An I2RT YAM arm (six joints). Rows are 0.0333 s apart.
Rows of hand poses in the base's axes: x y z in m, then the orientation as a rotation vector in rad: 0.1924, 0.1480, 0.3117, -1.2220, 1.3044, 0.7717; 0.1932, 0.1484, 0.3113, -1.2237, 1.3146, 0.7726; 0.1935, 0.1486, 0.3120, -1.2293, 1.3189, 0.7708; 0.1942, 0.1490, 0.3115, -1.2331, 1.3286, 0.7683; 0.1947, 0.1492, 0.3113, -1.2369, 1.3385, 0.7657; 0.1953, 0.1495, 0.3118, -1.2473, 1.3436, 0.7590; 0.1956, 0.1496, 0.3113, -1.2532, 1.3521, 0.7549; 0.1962, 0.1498, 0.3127, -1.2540, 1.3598, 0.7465; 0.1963, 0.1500, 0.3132, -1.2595, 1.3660, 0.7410
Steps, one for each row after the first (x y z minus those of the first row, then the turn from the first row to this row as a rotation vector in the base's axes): 0.0008, 0.0004, -0.0004, -0.0059, 0.0077, -0.0015; 0.0011, 0.0006, 0.0003, -0.0125, 0.0094, -0.0005; 0.0018, 0.0010, -0.0002, -0.0208, 0.0146, -0.0025; 0.0023, 0.0012, -0.0004, -0.0292, 0.0200, -0.0046; 0.0029, 0.0015, 0.0001, -0.0411, 0.0192, -0.0036; 0.0032, 0.0016, -0.0004, -0.0508, 0.0226, -0.0048; 0.0038, 0.0018, 0.0010, -0.0580, 0.0233, -0.0112; 0.0039, 0.0020, 0.0015, -0.0667, 0.0243, -0.0128
